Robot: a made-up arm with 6 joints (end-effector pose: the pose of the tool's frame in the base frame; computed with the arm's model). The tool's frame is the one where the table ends. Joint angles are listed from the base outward.
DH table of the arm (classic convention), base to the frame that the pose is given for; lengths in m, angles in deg. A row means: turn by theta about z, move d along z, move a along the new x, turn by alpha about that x. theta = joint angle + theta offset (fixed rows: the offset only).
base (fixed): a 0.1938  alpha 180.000  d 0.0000  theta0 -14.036
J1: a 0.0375  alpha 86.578  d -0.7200  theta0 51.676
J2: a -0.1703  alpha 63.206  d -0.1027  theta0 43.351
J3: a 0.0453  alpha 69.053  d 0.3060  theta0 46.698
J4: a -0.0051  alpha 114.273  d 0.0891  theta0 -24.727
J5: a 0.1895  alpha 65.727  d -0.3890  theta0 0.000
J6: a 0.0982  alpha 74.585  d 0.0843  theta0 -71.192
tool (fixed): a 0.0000  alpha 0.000  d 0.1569  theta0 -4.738
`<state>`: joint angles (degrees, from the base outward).
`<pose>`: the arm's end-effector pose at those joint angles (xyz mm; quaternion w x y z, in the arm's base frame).
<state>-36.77 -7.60 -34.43 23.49 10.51 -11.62</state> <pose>696.0 68.0 1276.0 0.8572 -0.4073 -0.3068 0.0716</pose>
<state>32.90 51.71 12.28 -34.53 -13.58 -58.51</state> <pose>479.0 -484.2 630.7 0.7876 0.3938 -0.1497 -0.4497</pose>
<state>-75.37 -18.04 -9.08 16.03 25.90 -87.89</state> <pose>375.8 207.5 1157.2 0.4136 0.1220 -0.8230 0.3698</pose>
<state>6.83 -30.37 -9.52 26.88 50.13 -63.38</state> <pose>461.5 -79.8 1266.5 0.4864 -0.6956 -0.5268 -0.0451</pose>
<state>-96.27 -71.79 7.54 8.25 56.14 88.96</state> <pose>76.0 332.0 1328.7 0.8133 -0.5606 -0.1304 -0.0846</pose>
